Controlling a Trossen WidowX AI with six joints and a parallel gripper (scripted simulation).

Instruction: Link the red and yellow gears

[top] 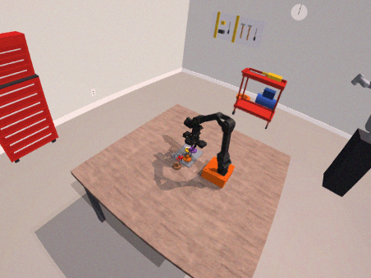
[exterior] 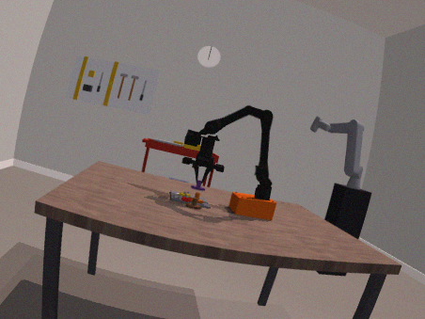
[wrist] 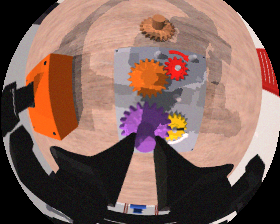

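The purple gear is 10 mm below my gripper tip. From my gripper tip the other things lie so: orange gear 60 mm to the left, 60 mm below; red gear 40 mm ahead, 80 mm to the left, 70 mm below; yellow gear 50 mm ahead, 20 mm to the right, 70 mm below.
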